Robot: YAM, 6 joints.
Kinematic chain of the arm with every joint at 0, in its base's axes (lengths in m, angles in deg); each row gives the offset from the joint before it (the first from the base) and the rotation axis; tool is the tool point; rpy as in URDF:
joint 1: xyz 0 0 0.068 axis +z
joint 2: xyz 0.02 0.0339 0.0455 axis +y
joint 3: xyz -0.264 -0.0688 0 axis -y
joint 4: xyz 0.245 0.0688 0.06 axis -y
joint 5: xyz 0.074 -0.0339 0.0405 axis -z
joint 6: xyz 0.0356 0 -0.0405 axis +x
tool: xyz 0 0 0 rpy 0 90 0
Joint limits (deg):
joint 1: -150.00..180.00
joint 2: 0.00..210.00
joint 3: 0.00..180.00
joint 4: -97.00..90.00
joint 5: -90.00..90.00
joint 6: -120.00..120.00
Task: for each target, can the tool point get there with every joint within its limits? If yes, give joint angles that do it. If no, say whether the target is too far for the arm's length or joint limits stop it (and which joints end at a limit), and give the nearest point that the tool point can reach.
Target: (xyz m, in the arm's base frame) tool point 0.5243 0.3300 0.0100
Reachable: yes | joints 33.83 182.89 162.54 -15.43 30.03 87.39
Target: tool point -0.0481 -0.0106 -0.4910
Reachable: no: joint limits stop it (at a limit: joint 1, joint 2) | nearest point -0.1073 -0.0020 -0.3515 | short by 0.152 m
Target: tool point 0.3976 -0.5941 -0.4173
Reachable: no: too far | nearest point 0.2912 -0.4351 -0.2537 | short by 0.252 m
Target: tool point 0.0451 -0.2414 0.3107
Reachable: yes | joints -71.34 70.50 36.52 59.47 75.94 89.60
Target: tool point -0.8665 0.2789 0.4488
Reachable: no: too far | nearest point -0.5765 0.1856 0.3341 | short by 0.325 m
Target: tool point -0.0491 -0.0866 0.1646
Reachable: yes | joints -121.02 23.58 16.42 -42.50 -4.16 86.64
